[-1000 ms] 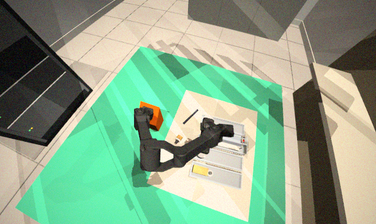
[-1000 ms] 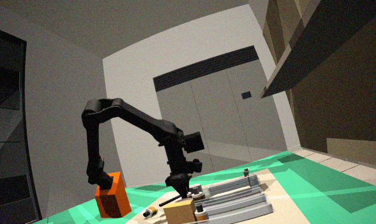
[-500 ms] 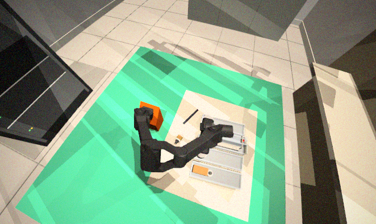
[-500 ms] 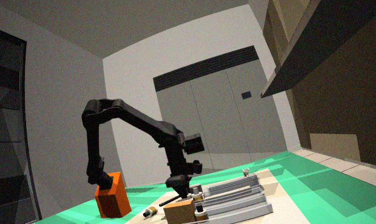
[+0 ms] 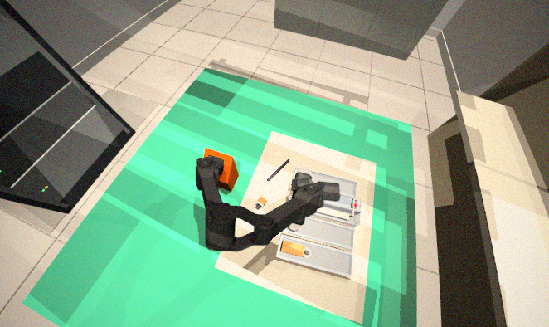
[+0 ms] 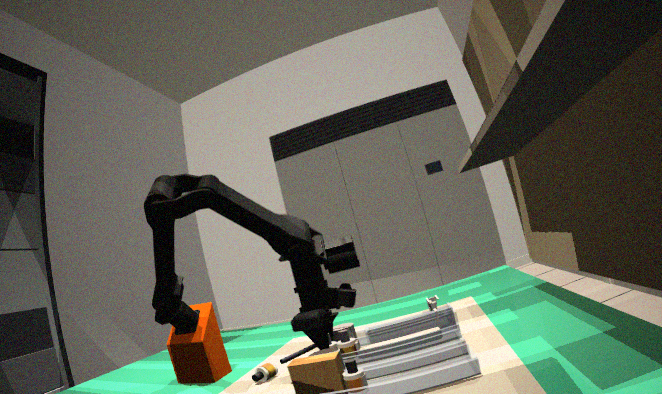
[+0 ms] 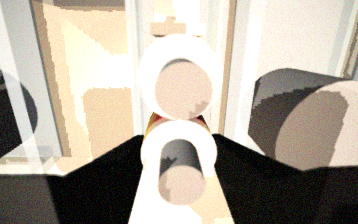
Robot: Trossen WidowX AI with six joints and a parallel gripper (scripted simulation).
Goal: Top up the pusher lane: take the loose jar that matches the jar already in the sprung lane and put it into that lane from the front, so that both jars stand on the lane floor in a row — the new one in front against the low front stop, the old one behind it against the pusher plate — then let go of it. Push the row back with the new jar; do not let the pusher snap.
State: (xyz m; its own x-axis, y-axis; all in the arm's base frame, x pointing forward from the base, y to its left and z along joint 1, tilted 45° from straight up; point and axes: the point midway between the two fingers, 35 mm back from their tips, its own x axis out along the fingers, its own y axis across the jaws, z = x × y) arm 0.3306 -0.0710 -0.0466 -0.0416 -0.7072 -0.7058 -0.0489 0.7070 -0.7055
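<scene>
The grey lane rack is 140 mm ahead of my gripper tip, 30 mm to the left of it and 20 mm below it. Also, from my gripper tip: brown box 170 mm to the right, 20 mm ahead; pusher plate 140 mm ahead, 40 mm to the left, 10 mm above; black rod 130 mm to the left, 110 mm behind, 30 mm below.
</scene>
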